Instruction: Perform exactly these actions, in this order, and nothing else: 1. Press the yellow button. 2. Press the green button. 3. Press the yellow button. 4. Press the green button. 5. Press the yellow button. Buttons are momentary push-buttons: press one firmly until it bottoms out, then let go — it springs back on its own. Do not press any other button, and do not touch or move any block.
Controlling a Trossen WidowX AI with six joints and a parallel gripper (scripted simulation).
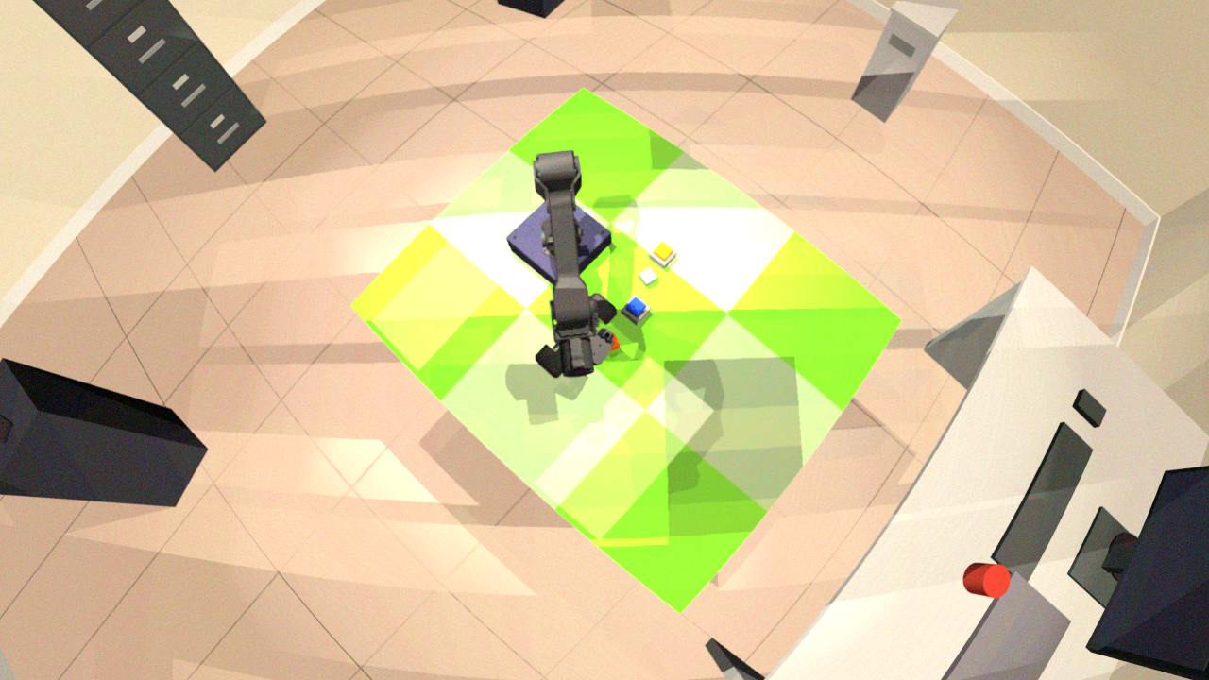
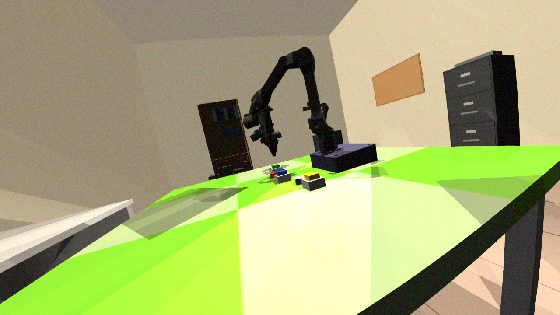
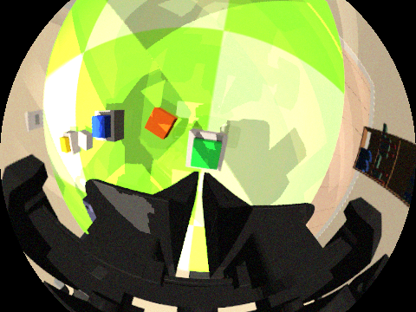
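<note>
The green button is 5 cm below my gripper tip. The rest, counted from my gripper tip: blue button: 5 cm ahead, 15 cm to the left, 5 cm below; orange block: 4 cm ahead, 6 cm to the left, 7 cm below; grey block: 3 cm ahead, 24 cm to the left, 7 cm below.
</note>
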